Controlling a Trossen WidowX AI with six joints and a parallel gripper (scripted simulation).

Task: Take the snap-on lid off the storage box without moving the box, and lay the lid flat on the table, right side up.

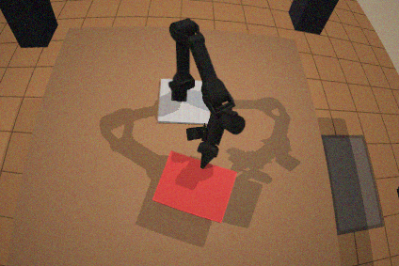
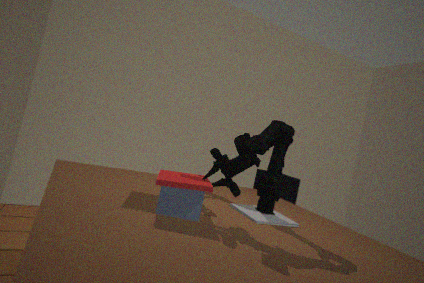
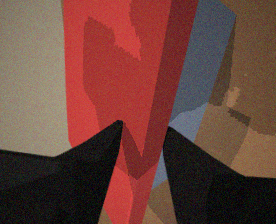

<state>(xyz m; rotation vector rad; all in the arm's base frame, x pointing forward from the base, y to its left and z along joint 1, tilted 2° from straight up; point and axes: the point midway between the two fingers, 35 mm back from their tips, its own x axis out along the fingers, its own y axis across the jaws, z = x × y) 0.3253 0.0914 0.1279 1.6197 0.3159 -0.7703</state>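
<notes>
Right now the lid is 70 mm ahead of my gripper tip and 20 mm to the right of it. Round my gripper tip: storage box 70 mm ahead, 20 mm to the right, 60 mm below.
</notes>
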